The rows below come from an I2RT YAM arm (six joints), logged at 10 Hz.
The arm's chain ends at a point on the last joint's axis. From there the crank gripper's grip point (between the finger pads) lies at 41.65 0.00 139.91 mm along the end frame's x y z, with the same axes.
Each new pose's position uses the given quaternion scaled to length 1; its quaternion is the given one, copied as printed.
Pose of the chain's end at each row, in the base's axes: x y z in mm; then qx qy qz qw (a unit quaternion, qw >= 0):
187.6 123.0 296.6 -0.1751 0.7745 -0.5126 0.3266
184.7 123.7 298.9 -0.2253 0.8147 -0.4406 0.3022
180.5 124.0 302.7 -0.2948 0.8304 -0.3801 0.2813
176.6 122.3 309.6 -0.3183 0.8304 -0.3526 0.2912
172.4 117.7 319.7 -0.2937 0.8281 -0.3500 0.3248
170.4 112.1 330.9 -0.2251 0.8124 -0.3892 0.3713
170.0 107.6 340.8 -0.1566 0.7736 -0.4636 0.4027
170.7 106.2 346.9 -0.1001 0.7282 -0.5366 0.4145
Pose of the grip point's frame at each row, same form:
253.3 2.7 246.5 -0.1751 0.7745 -0.5126 0.3266
251.6 15.9 226.6 -0.2253 0.8147 -0.4406 0.3022
249.4 29.6 215.2 -0.2948 0.8304 -0.3801 0.2813
249.5 35.7 217.4 -0.3183 0.8304 -0.3526 0.2912
250.7 33.6 229.7 -0.2937 0.8281 -0.3500 0.3248
253.4 19.7 254.1 -0.2251 0.8124 -0.3892 0.3713
251.4 -0.7 286.5 -0.1566 0.7736 -0.4636 0.4027
243.7 -16.1 315.0 -0.1001 0.7282 -0.5366 0.4145

